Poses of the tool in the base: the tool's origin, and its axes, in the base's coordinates. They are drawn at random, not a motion.
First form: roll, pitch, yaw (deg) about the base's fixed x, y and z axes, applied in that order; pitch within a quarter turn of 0, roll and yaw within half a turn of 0; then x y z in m.
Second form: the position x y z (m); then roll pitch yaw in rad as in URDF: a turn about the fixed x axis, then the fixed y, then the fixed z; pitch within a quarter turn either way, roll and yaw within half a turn. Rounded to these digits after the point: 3 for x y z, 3 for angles.
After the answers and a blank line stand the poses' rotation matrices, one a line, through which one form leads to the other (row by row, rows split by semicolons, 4 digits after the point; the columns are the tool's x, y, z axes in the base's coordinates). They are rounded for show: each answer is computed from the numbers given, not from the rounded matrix.
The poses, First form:
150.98 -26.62 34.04 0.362 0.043 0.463
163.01 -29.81 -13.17 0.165 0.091 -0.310
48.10 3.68 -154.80 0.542 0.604 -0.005
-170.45 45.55 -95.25 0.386 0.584 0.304
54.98 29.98 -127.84 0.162 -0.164 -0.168
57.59 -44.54 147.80 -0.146 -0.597 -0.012
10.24 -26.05 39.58 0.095 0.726 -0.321
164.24 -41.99 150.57 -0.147 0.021 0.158
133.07 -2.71 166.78 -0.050 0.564 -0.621
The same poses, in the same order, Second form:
0.362 0.043 0.463 2.635 -0.465 0.594
0.165 0.091 -0.310 2.845 -0.520 -0.230
0.542 0.604 -0.005 0.840 0.064 -2.702
0.386 0.584 0.304 -2.975 0.795 -1.662
0.162 -0.164 -0.168 0.960 0.523 -2.231
-0.146 -0.597 -0.012 1.005 -0.777 2.580
0.095 0.726 -0.321 0.179 -0.455 0.691
-0.147 0.021 0.158 2.867 -0.733 2.628
-0.050 0.564 -0.621 2.323 -0.047 2.911

0.7408 0.3094 0.5962; 0.5004 -0.8463 -0.1827; 0.4481 0.4337 -0.7818
0.8449 -0.3593 0.3963; -0.1977 -0.8981 -0.3928; 0.4971 0.2535 -0.8298
-0.9030 0.2411 -0.3557; -0.4249 -0.6246 0.6552; -0.0642 0.7428 0.6665
-0.0641 -0.9712 0.2296; -0.6973 0.2082 0.6858; -0.7139 -0.1162 -0.6906
-0.5314 0.2021 -0.8227; -0.6841 -0.6752 0.2759; -0.4997 0.7094 0.4971
-0.6031 0.2155 0.7680; 0.3798 -0.7691 0.5141; 0.7014 0.6017 0.3820
0.6924 -0.6872 -0.2198; 0.5724 0.7087 -0.4124; 0.4392 0.1597 0.8841
-0.6473 0.6311 -0.4273; 0.3652 0.7489 0.5529; 0.6690 0.2019 -0.7153
-0.9724 0.1898 0.1356; 0.2284 0.6569 0.7185; 0.0473 0.7297 -0.6821

